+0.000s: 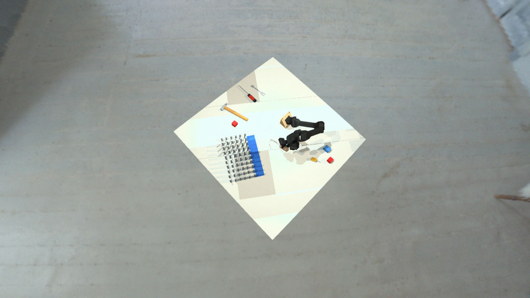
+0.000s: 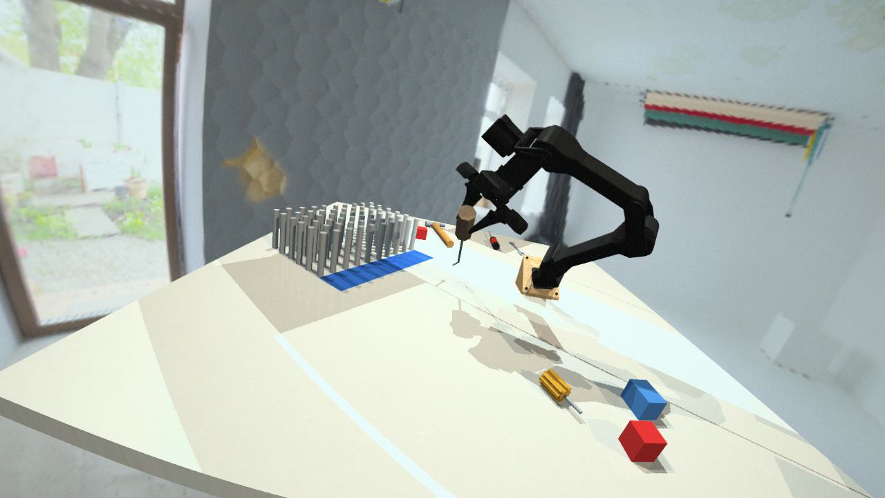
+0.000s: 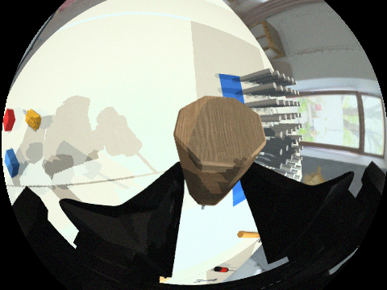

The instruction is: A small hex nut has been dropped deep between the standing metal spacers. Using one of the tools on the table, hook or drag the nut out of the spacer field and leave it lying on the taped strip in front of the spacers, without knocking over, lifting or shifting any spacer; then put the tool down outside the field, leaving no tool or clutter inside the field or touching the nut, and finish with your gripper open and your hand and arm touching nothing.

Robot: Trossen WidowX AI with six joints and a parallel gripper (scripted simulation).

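Now: gripper tip 19 cm above the blue taped strip, 18 cm to the left of it and 15 cm short of it. The rest, counted from my gripper tip: hook tool (7 cm to the right, 7 cm below, 2 cm behind); then yellow-handled screwdriver (27 cm to the left, 18 cm below, 16 cm behind); then blue cube (32 cm behind, 30 cm to the left, 17 cm below).
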